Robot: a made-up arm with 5 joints. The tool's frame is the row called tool. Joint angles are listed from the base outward. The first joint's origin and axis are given. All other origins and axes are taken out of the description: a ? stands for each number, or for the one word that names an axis. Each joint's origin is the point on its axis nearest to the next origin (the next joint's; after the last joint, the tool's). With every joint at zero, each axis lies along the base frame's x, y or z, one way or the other. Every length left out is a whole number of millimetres.
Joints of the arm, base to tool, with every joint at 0 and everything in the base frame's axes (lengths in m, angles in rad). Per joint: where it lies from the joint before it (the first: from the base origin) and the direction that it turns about. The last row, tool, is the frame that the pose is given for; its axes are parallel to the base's.
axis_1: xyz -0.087 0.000 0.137 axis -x
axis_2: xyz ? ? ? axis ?
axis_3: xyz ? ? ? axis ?
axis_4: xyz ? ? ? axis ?
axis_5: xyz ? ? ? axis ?
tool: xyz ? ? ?
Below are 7 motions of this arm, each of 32 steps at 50 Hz.
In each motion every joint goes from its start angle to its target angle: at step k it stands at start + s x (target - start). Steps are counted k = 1, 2, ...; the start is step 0. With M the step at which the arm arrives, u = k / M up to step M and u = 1 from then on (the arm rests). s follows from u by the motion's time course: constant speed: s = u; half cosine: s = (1 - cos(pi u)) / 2; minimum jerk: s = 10 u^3 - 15 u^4 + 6 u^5.
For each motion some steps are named. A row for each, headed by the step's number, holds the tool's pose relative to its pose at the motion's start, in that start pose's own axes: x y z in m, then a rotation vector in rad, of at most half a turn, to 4 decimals.
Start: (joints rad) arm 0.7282 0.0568 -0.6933 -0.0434 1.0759
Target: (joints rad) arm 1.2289 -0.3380 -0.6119 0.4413 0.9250
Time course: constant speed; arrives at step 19
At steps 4, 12, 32:
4: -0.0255 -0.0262 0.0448 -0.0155 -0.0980 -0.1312
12: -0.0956 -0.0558 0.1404 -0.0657 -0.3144 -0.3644
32: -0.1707 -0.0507 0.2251 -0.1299 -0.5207 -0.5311

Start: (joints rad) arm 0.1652 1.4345 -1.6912 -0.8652 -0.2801
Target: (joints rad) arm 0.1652 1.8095 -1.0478 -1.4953 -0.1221
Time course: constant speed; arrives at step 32
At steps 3, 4, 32:
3: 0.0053 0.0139 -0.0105 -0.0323 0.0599 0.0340
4: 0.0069 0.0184 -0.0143 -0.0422 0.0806 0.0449
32: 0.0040 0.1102 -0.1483 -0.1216 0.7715 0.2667

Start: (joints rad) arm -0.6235 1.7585 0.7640 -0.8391 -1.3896
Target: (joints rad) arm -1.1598 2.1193 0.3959 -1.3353 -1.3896
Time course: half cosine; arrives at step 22
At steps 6, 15, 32:
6: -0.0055 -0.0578 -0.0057 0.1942 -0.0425 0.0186
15: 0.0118 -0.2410 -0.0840 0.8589 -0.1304 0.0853
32: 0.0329 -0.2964 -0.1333 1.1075 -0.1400 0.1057

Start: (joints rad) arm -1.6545 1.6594 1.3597 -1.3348 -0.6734
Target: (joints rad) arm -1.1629 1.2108 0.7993 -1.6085 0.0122
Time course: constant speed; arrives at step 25
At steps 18, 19, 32:
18: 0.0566 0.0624 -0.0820 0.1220 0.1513 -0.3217
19: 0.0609 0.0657 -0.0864 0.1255 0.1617 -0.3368
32: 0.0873 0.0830 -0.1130 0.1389 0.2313 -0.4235

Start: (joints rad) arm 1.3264 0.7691 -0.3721 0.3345 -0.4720
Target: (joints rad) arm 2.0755 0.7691 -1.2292 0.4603 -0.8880
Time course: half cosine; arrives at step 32
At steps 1, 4, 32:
1: -0.0005 -0.0002 0.0008 0.0001 -0.0012 -0.0017
4: -0.0079 -0.0032 0.0122 0.0017 -0.0189 -0.0270
32: -0.3001 0.0364 0.2460 0.0246 -0.6283 -0.6504

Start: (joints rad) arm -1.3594 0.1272 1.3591 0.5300 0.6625
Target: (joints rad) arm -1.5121 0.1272 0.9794 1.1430 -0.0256
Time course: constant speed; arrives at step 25
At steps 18, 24, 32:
18: -0.0434 -0.0388 0.0083 0.4398 -0.2310 -0.2772
24: -0.0683 -0.0566 -0.0044 0.5280 -0.2679 -0.4174
32: -0.0729 -0.0593 -0.0070 0.5391 -0.2721 -0.4421

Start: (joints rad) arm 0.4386 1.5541 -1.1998 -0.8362 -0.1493
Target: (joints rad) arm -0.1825 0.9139 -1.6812 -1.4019 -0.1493
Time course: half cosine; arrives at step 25
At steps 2, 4, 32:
2: 0.0016 0.0001 0.0004 0.0124 -0.0021 0.0202
4: 0.0058 0.0003 0.0018 0.0495 -0.0089 0.0790
32: 0.0151 -0.0983 0.0539 0.9666 -0.3842 1.1022

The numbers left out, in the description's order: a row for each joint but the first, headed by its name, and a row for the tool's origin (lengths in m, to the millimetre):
axis_2: xyz 0.000 -0.293 0.023, axis +y
axis_3: xyz -0.144 0.000 -0.008, axis -x
axis_4: xyz 0.000 -0.081 -0.055, axis -z
axis_5: xyz -0.062 -0.019 0.000, axis +y
tool: xyz 0.297 0.000 0.062

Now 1 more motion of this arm.
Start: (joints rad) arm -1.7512 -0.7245 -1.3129 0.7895 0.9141
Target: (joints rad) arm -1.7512 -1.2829 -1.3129 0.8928 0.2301
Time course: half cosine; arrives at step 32
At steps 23, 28, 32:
23: -0.0399 0.0935 0.2093 -0.1449 -0.6308 0.3439
28: -0.0599 0.1107 0.2366 -0.1508 -0.7386 0.4158
32: -0.0656 0.1151 0.2432 -0.1513 -0.7667 0.4351

